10 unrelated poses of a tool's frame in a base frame.
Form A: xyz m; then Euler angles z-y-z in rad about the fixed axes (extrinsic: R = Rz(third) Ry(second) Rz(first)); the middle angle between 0 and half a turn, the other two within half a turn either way.
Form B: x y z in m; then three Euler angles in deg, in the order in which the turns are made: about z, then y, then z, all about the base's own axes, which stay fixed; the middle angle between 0 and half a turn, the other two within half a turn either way. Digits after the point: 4 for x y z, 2 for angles.
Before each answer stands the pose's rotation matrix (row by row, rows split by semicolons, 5 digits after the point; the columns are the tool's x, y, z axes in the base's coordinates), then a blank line. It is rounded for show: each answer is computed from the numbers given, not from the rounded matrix.
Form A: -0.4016 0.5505 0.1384 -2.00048 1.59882 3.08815
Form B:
0.03691 0.04769 -0.99818; 0.90842 0.41463 0.05340; 0.41642 -0.90874 -0.02802

-0.4016 0.5505 0.1384 -114.62 91.61 176.94
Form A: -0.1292 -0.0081 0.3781 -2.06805 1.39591 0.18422
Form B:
0.07940 0.23772 0.96808; -0.87923 -0.44093 0.18039; 0.46974 -0.86549 0.17400

-0.1292 -0.0081 0.3781 -118.49 79.98 10.56
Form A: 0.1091 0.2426 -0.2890 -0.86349 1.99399 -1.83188
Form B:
-0.66547 0.70834 -0.23536; 0.45401 0.13385 -0.88088; -0.59247 -0.69306 -0.41067

0.1091 0.2426 -0.2890 -49.47 114.25 -104.96
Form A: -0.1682 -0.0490 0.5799 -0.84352 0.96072 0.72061
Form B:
0.77911 -0.11711 0.61585; -0.30995 0.78196 0.54081; -0.54490 -0.61223 0.57293

-0.1682 -0.0490 0.5799 -48.33 55.05 41.29
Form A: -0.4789 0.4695 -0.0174 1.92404 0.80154 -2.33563
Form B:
0.84357 0.20231 -0.49745; -0.47604 0.71042 -0.51834; 0.24854 0.67407 0.69560

-0.4789 0.4695 -0.0174 110.24 45.92 -133.82
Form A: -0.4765 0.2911 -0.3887 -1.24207 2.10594 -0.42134
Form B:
-0.53732 -0.30841 0.78496; -0.79635 0.49200 -0.35181; -0.27770 -0.81414 -0.50996

-0.4765 0.2911 -0.3887 -71.17 120.66 -24.14
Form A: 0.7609 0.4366 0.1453 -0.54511 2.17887 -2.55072
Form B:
0.11681 0.72234 -0.68160; 0.70273 -0.54508 -0.45723; -0.70180 -0.42557 -0.57129

0.7609 0.4366 0.1453 -31.23 124.84 -146.15
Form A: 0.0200 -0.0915 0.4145 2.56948 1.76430 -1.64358
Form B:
0.52822 -0.84610 -0.07136; -0.20062 -0.04270 -0.97874; 0.82507 0.53130 -0.19230

0.0200 -0.0915 0.4145 147.22 101.09 -94.17
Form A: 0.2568 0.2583 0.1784 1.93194 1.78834 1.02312
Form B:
-0.75895 0.40680 0.50843; 0.55222 -0.01161 0.83361; 0.34502 0.91344 -0.21583

0.2568 0.2583 0.1784 110.69 102.46 58.62
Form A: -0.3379 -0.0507 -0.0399 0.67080 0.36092 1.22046
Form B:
-0.33233 -0.93534 0.12120; 0.90169 -0.27739 0.33168; -0.27662 0.21951 0.93557

-0.3379 -0.0507 -0.0399 38.43 20.68 69.93
